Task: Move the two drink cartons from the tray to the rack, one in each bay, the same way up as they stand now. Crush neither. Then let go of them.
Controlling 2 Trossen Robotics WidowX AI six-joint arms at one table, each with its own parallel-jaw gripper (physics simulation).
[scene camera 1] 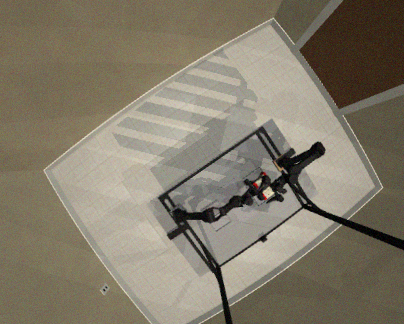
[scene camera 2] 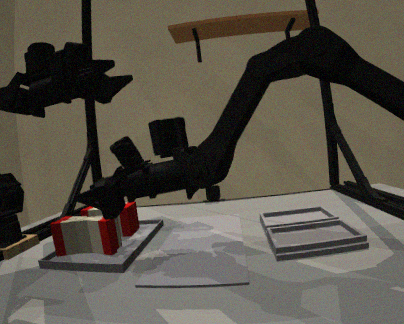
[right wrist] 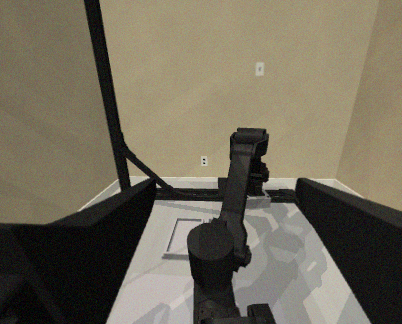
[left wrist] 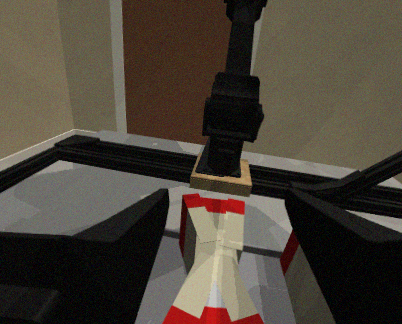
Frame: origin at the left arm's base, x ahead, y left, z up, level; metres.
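Where they show: left gripper, fingertip midpoint: (scene camera 2: 83,193) (left wrist: 226,196); right gripper, fingertip midpoint: (scene camera 1: 262,197) (scene camera 2: 124,70) (right wrist: 224,184); left arm's base, link origin: (scene camera 1: 178,213) (right wrist: 254,192); right arm's base, link origin: (scene camera 1: 281,162) (scene camera 2: 7,241) (left wrist: 222,166).
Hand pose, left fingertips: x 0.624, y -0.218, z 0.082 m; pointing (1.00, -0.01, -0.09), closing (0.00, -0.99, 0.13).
Observation:
Things, the pixels of their centre, and the offset from my left fingertips. "pt": a spot on its surface instead.
- grey tray, surface spot: (scene camera 2: 82,266) pt dz -0.116, dx -0.015, dy +0.080 m
- nearer carton, body centre: (left wrist: 208,278) (scene camera 2: 87,234) (scene camera 1: 259,180) dz -0.085, dx +0.008, dy +0.000 m
- farther carton, body centre: (left wrist: 348,301) (scene camera 2: 110,219) (scene camera 1: 267,191) dz -0.085, dx -0.002, dy -0.110 m
- two-bay rack, body centre: (scene camera 2: 304,227) (right wrist: 203,236) (scene camera 1: 216,216) dz -0.115, dx -0.426, dy -0.002 m
Two cream cartons with red ends and narrower middles stand side by side in the grey tray (scene camera 2: 82,266) in scene camera 2. The nearer carton (scene camera 2: 77,235) (scene camera 1: 258,184) (left wrist: 216,250) shows centrally below the left fingers in the left wrist view. The farther carton (scene camera 2: 131,220) (scene camera 1: 268,192) (left wrist: 290,252) is partly hidden by a left-gripper finger there. My left gripper (scene camera 2: 97,201) is open and empty, just above the nearer carton's right end. My right gripper (scene camera 2: 117,77) is open and empty, high above the tray. The two-bay rack (scene camera 2: 300,248) (right wrist: 174,256) holds no carton.
A thin flat sheet (scene camera 2: 192,272) lies between tray and rack in scene camera 2. Black frame posts (scene camera 2: 90,125) rise around the table, and a brown shelf (scene camera 2: 240,26) hangs on the wall. The right arm's wooden base block (left wrist: 220,185) stands beyond the cartons.

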